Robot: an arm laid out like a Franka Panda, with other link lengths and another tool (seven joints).
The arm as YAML. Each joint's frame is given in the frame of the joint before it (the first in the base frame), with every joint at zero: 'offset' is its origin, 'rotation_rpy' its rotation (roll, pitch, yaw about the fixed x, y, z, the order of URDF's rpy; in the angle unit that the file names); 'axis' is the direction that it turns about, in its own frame. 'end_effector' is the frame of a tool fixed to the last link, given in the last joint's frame.
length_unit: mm
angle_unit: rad
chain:
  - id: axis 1
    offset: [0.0, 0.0, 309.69]
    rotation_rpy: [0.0, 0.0, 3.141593]
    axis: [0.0, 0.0, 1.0]
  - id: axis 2
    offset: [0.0, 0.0, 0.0]
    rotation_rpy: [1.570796, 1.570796, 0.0]
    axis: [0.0, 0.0, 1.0]
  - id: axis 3
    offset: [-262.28, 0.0, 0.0]
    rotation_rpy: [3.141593, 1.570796, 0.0]
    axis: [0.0, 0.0, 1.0]
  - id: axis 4
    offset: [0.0, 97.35, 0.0]
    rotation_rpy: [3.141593, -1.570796, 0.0]
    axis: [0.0, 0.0, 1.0]
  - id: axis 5
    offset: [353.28, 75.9, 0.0]
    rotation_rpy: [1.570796, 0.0, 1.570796]
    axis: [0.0, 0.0, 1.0]
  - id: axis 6
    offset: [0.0, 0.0, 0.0]
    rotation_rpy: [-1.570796, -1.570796, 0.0]
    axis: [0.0, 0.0, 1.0]
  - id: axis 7
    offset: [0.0, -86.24, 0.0]
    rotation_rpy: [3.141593, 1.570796, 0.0]
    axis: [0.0, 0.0, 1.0]
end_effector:
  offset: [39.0, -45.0, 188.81]
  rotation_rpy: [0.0, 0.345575, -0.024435]
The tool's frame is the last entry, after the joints.
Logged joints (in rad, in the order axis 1, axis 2, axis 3, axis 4, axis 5, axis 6, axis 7), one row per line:
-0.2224, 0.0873, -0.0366, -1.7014, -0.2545, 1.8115, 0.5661
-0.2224, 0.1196, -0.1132, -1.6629, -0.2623, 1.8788, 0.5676
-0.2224, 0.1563, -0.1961, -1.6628, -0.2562, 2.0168, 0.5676
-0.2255, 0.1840, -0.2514, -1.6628, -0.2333, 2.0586, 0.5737
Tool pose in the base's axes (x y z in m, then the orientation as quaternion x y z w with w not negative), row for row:
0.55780, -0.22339, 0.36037, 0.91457, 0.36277, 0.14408, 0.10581
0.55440, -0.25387, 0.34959, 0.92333, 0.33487, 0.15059, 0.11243
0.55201, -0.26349, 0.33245, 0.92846, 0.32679, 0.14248, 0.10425
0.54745, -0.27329, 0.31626, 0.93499, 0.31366, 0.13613, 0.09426
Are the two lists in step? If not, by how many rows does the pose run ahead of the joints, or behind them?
The pose runs 2 rows ahead of the joints: the pose in row i belongs to the joints in row i + 2.
